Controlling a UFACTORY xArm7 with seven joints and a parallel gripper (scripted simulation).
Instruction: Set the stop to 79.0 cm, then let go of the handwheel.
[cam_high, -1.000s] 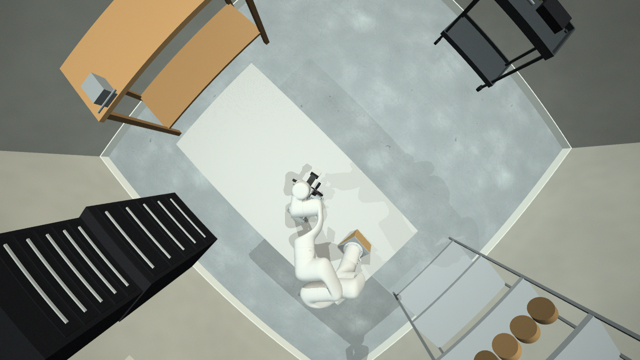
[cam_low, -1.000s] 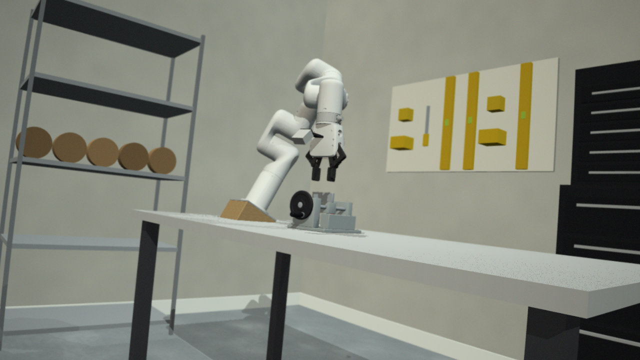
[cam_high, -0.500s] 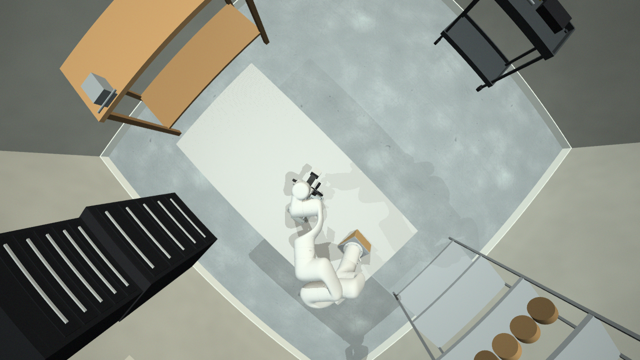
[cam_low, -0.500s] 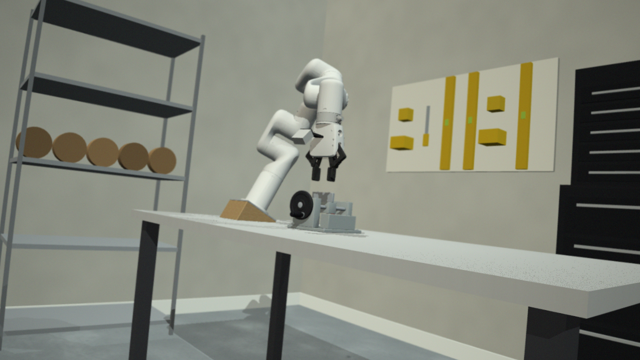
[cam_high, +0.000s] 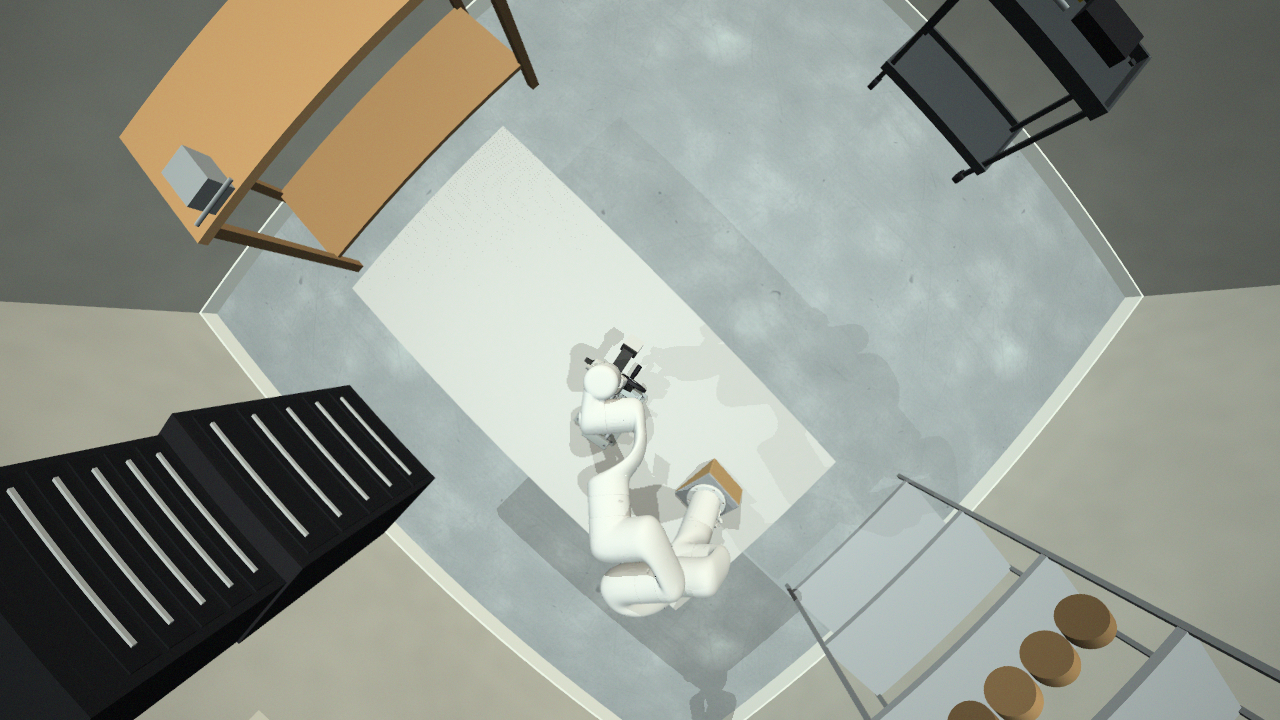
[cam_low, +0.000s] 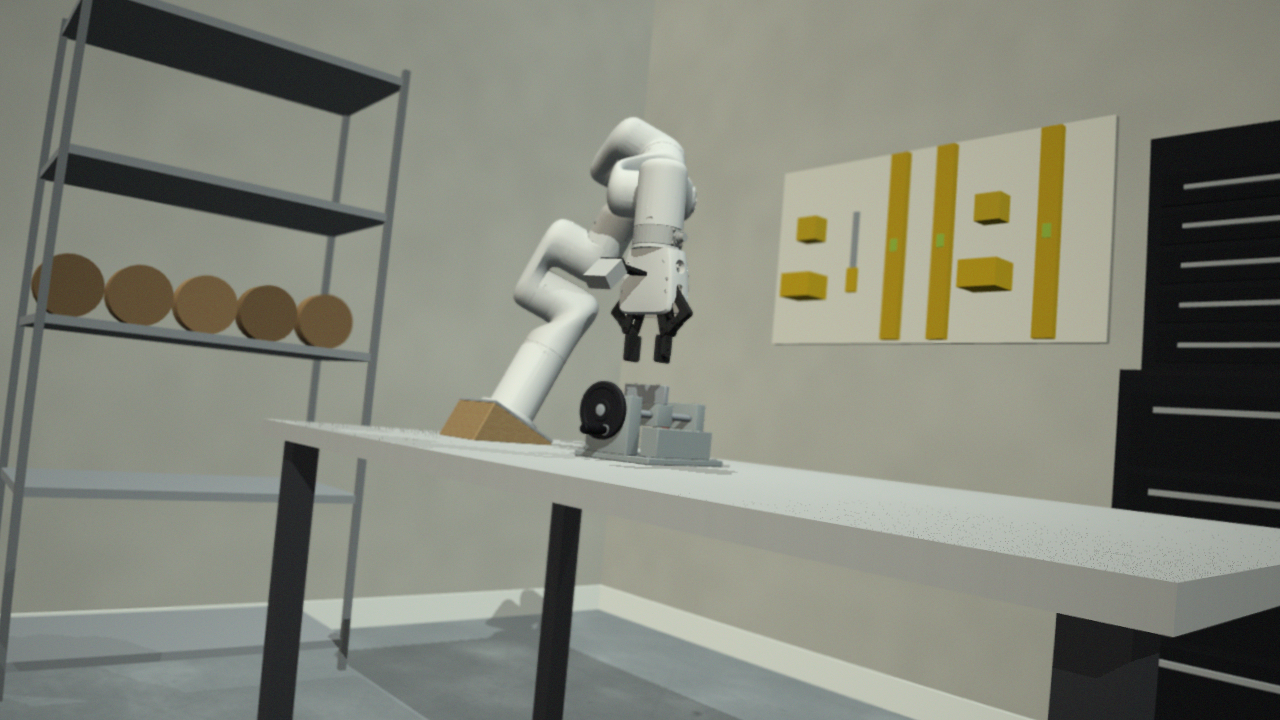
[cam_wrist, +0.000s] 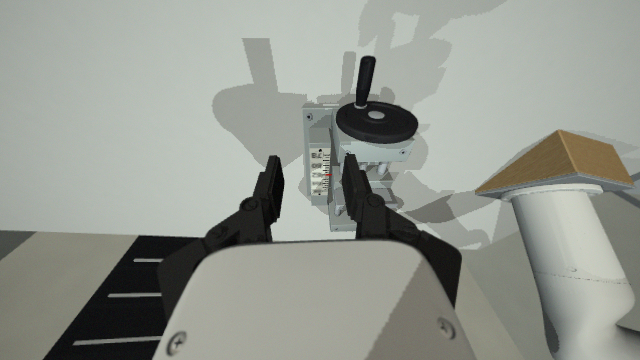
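The black handwheel lies 5 cm behind my hand, 4 cm to the right of it and 12 cm below it.
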